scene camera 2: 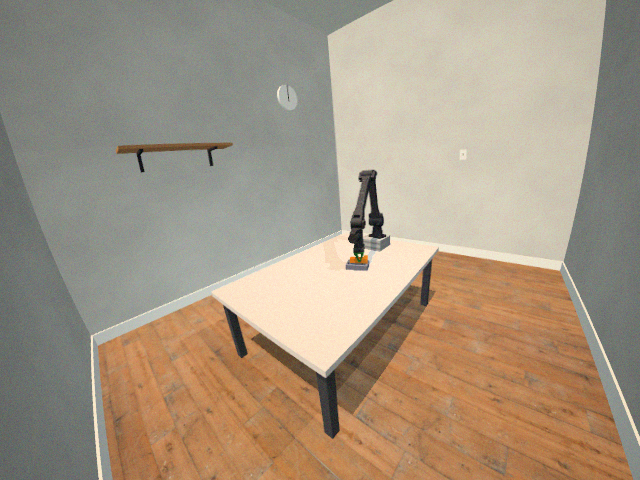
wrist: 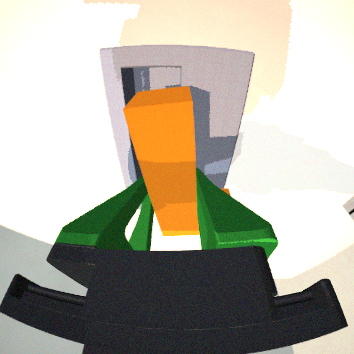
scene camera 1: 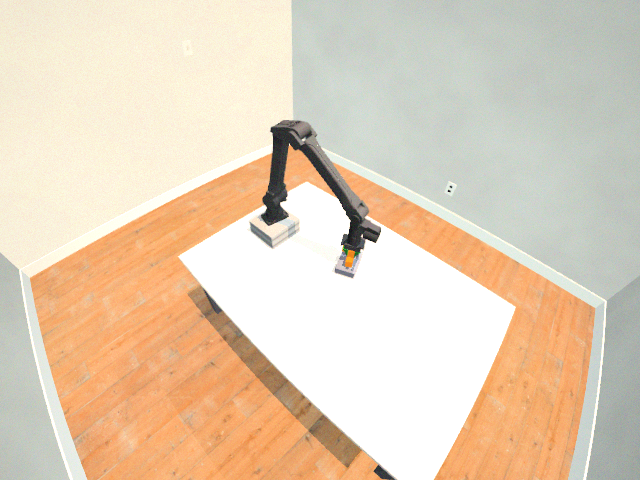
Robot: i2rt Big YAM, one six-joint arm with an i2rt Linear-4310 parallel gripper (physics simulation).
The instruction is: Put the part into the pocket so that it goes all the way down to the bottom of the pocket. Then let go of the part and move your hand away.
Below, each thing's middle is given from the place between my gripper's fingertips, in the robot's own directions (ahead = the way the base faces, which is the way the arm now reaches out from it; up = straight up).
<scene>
Now: hand 10 mm past the orange L-shaped block (wrist: 160, 121), 10 mm to the left of it and 10 mm below it. The rest, counted from my hand: grey pocket block (wrist: 218, 78) 10 mm ahead, 10 mm to the right, 30 mm below.
</scene>
